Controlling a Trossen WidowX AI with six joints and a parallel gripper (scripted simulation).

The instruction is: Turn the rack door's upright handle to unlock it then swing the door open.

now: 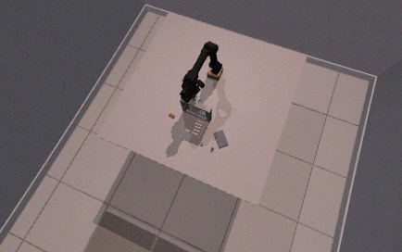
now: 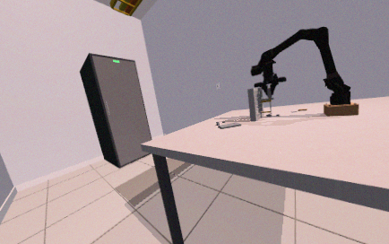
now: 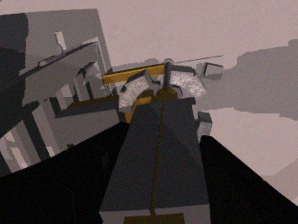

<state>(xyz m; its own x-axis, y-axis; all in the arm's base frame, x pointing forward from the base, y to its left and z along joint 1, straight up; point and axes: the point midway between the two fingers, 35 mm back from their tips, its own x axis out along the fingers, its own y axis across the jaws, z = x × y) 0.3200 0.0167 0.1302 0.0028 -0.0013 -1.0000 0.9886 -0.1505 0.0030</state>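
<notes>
The upright handle lies 10 mm to the left of my gripper tip and 20 mm below it. From my gripper tip the other things lie so: orange block 180 mm ahead, 100 mm to the right, 140 mm below; flat grey plate 120 mm ahead, 330 mm to the left, 140 mm below.
</notes>
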